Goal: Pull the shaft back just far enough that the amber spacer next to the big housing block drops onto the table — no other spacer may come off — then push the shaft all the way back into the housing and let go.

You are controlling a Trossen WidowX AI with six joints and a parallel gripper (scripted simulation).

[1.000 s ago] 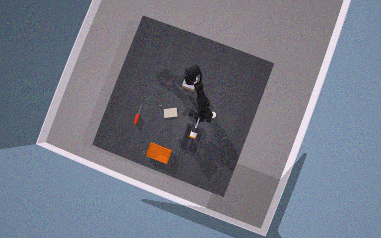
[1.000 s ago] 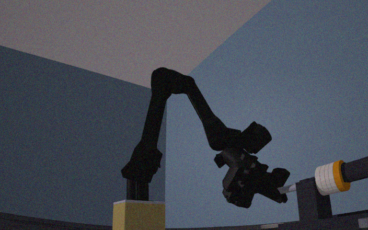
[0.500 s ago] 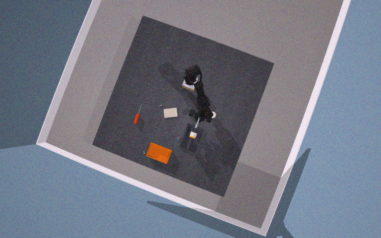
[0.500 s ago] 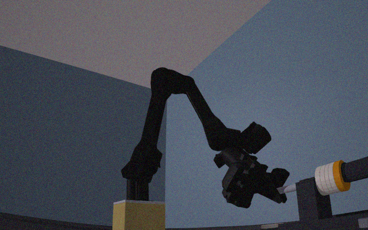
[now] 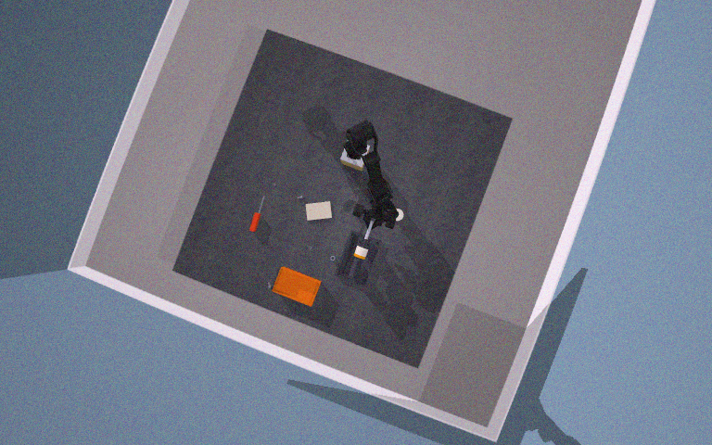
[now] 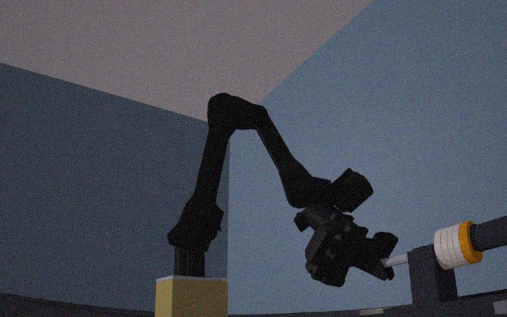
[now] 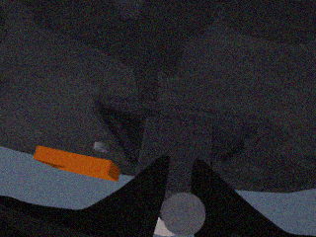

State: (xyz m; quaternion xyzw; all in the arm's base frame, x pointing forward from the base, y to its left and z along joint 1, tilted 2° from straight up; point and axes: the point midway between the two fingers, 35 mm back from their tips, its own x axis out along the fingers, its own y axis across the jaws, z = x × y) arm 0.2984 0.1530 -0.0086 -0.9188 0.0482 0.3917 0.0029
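Right now the pale grey shaft is 7 cm ahead of my gripper tip, 1 cm to the right of it and 2 cm above it. The rest, counted from my gripper tip: dark support block (16 cm ahead, 1 cm to the right, 1 cm below); then white ring (10 cm behind, 12 cm to the left, 5 cm below); then amber spacer (13 cm ahead, 1 cm to the right, 2 cm above).
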